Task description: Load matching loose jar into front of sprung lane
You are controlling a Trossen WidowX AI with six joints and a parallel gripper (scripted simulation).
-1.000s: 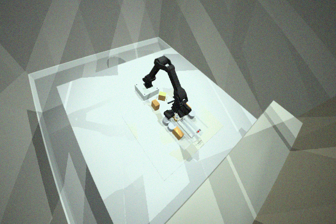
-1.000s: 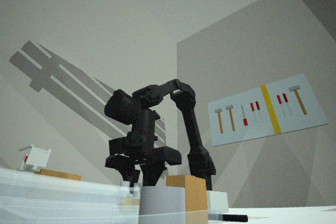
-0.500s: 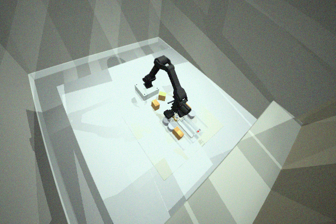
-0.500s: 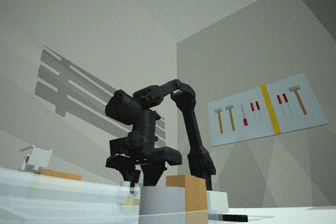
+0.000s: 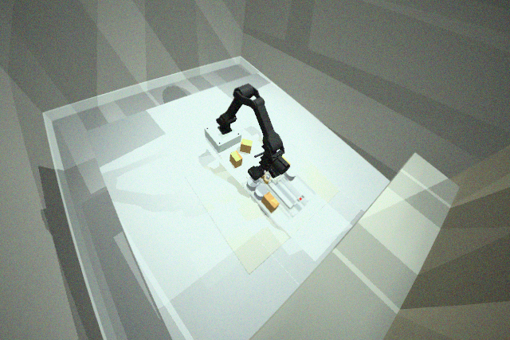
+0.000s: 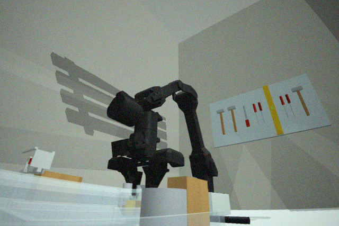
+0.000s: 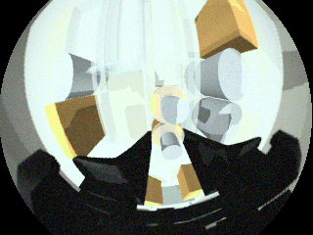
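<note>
The clear-walled lane is 14 cm ahead of my gripper tip, 4 cm to the left of it and 1 cm below it. Also, from my gripper tip: red mark: 22 cm ahead, 6 cm to the left, 4 cm above.
</note>
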